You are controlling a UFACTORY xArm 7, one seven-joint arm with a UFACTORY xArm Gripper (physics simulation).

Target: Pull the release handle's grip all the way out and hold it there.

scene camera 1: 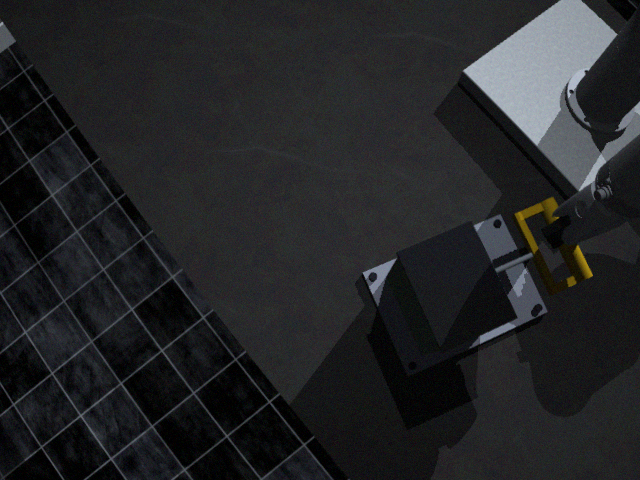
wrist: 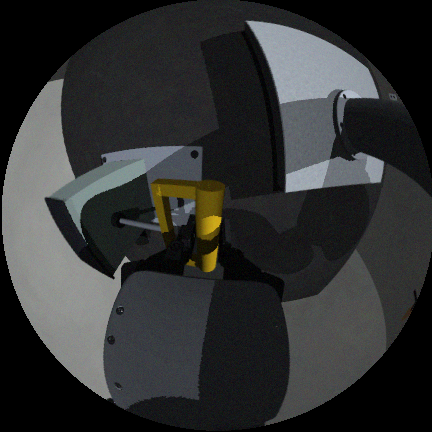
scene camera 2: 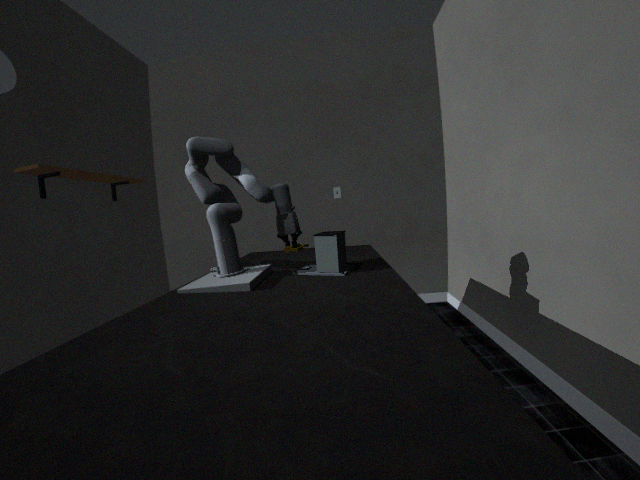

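Scene camera 1 shows a base plate (scene camera 1: 526, 301) and my gripper (scene camera 1: 560, 235). The wrist view also shows my gripper (wrist: 208, 226).
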